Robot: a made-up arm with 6 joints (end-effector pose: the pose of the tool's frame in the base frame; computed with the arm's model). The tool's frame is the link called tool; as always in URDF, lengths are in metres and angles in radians.
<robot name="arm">
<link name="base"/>
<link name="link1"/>
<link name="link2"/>
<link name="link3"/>
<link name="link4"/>
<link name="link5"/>
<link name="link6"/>
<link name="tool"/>
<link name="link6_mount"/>
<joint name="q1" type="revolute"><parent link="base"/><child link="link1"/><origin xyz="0.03 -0.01 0.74" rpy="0 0 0"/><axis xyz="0 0 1"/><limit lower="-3.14" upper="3.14" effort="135" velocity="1.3"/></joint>
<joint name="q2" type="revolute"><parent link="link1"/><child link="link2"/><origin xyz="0 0.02 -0.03" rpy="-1.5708 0 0"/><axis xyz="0 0 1"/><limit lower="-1.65" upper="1" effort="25" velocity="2.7"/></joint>
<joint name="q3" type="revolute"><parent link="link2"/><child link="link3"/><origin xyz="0.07 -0.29 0" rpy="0 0 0"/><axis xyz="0 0 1"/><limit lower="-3.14" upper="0.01" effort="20" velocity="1.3"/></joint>
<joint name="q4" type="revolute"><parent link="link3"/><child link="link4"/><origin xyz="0.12 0.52 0" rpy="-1.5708 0 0"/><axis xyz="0 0 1"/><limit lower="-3.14" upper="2.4" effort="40" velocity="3.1"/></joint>
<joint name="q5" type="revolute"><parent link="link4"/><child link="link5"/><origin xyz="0.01 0.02 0.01" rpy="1.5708 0 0"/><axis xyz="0 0 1"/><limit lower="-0.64" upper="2.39" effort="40" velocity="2.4"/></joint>
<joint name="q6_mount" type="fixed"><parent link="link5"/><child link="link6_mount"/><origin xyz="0.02 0.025 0" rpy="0 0 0"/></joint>
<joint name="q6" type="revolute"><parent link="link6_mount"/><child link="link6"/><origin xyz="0.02 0.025 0" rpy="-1.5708 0 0"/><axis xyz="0 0 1"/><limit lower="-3.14" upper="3.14" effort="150" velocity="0.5"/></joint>
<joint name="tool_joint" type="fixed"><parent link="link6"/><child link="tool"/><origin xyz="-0.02 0.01 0.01" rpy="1.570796 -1.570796 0"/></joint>
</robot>
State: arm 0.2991 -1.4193 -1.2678 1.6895 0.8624 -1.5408
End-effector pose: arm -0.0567 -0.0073 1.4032 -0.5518 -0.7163 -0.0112 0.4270
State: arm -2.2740 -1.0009 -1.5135 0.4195 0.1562 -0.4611
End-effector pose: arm -0.0136 -0.0219 1.4817 -0.5467 0.4898 -0.6786 0.0261
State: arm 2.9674 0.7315 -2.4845 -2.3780 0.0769 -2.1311
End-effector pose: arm -0.7859 0.0449 1.0806 0.1291 0.0922 0.9822 0.1001
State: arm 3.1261 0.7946 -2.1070 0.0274 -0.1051 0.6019
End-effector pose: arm -0.8334 0.0012 0.8615 0.0724 0.4518 -0.8888 0.0266
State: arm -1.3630 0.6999 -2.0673 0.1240 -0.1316 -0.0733
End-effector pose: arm 0.1890 -0.8413 0.9193 -0.5150 0.4589 -0.4410 0.5742
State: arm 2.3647 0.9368 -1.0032 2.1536 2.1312 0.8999
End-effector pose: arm -0.3379 0.2554 0.3210 0.0051 -0.8979 -0.3083 0.3143
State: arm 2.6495 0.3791 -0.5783 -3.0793 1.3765 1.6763
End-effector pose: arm -0.3700 0.1858 0.4239 -0.2725 -0.9604 0.0560 0.0183
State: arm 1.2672 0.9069 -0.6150 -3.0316 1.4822 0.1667
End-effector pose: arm 0.0732 0.2653 0.2540 0.5529 0.5057 0.2328 0.6200
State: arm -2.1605 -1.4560 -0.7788 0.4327 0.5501 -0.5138
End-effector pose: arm -0.0520 -0.1040 1.2630 -0.4728 0.6013 -0.5615 0.3155
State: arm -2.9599 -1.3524 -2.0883 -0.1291 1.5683 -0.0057
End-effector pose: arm 0.5199 0.0966 1.3450 0.1231 -0.6845 0.7132 0.0869
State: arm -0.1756 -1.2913 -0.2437 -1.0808 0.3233 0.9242
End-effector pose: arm 0.3672 -0.0455 0.9695 -0.7332 0.2338 -0.0771 0.6339
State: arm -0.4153 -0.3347 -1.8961 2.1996 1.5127 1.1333
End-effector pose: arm 0.3500 -0.0823 1.4612 0.3112 -0.0532 0.6914 0.6499
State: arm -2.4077 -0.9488 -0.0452 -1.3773 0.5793 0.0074
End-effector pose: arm -0.2477 -0.2715 0.7376 -0.0453 0.9539 0.0959 0.2809
